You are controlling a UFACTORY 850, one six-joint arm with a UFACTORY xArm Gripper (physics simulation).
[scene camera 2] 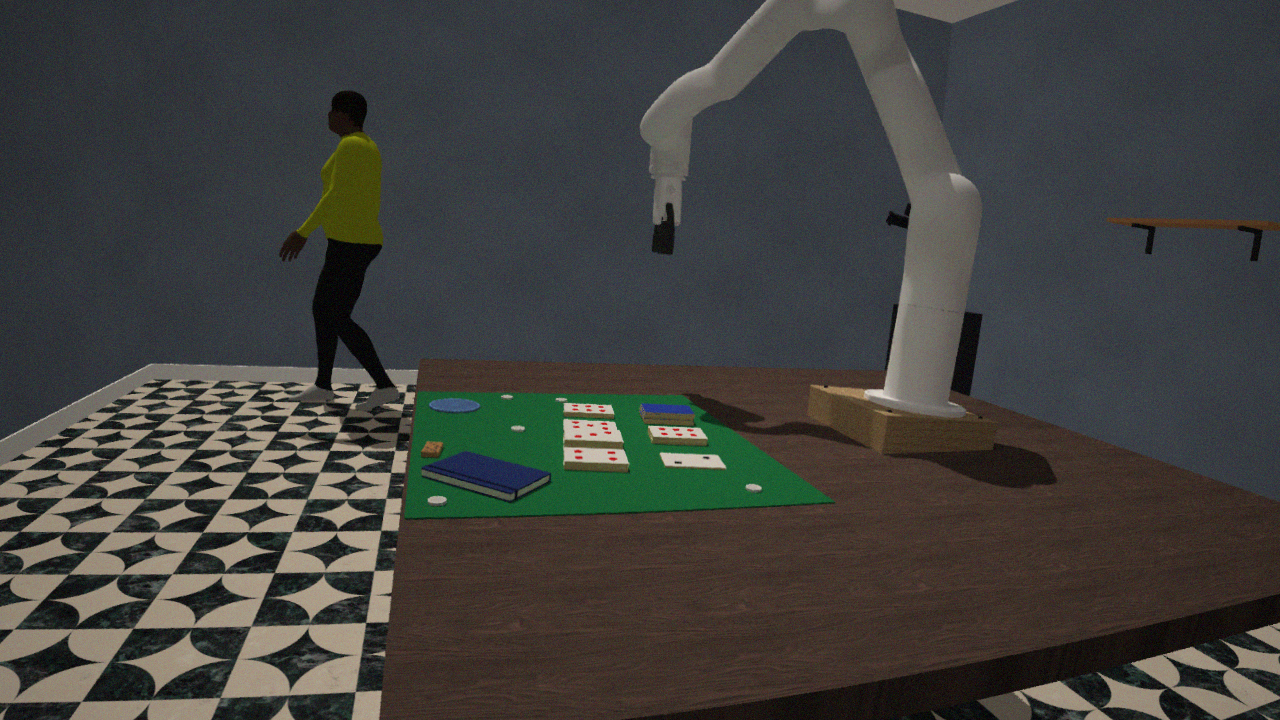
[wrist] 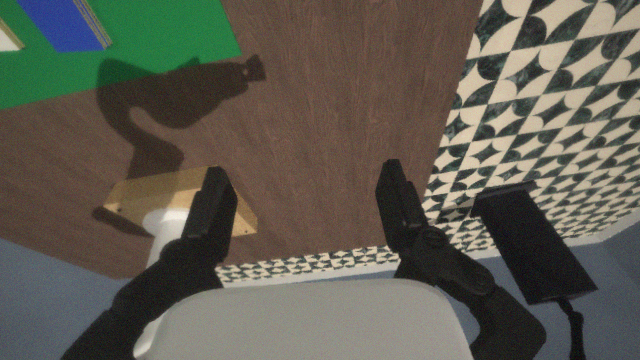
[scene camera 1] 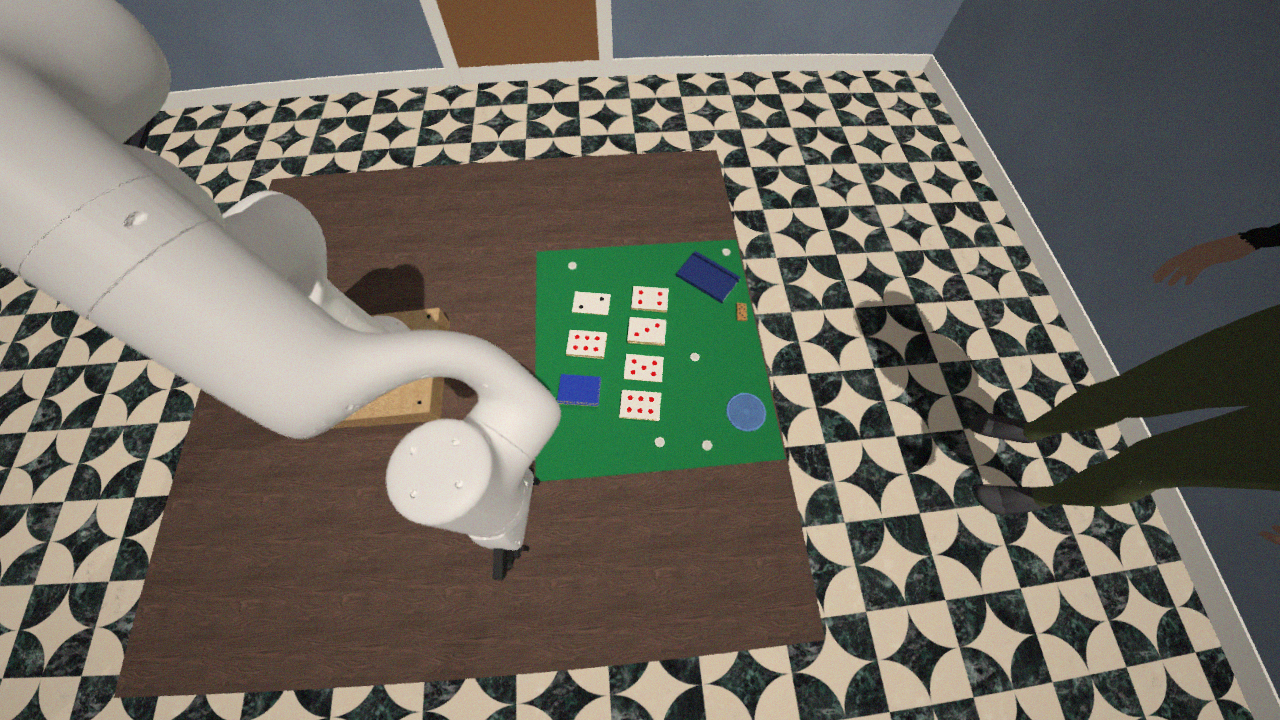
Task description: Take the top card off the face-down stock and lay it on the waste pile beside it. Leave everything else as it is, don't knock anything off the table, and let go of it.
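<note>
The face-down stock (scene camera 1: 579, 390) (scene camera 2: 666, 410) (wrist: 70, 25) is a squared blue-backed pile on the green mat, near its edge on the robot's side. The waste pile (scene camera 1: 586, 343) (scene camera 2: 677, 435) lies beside it, face up, with six red pips on its top card. A pale corner of this pile (wrist: 7, 40) shows at the left edge of the wrist view. My gripper (scene camera 1: 516, 537) (scene camera 2: 663, 234) (wrist: 306, 179) is open and empty, high above the table and off to the side of the mat's corner nearest the stock. One finger is mostly hidden in scene camera 1.
Four red-pipped piles (scene camera 1: 643, 367) stand in a row beyond the stock. A card with two black pips (scene camera 1: 591, 302) (scene camera 2: 692, 461), a dark blue notebook (scene camera 1: 707, 276) (scene camera 2: 486, 475), a blue disc (scene camera 1: 746, 411) (scene camera 2: 453, 405), a small brown block (scene camera 1: 742, 311) and several white discs lie on the mat (scene camera 1: 698, 394).
</note>
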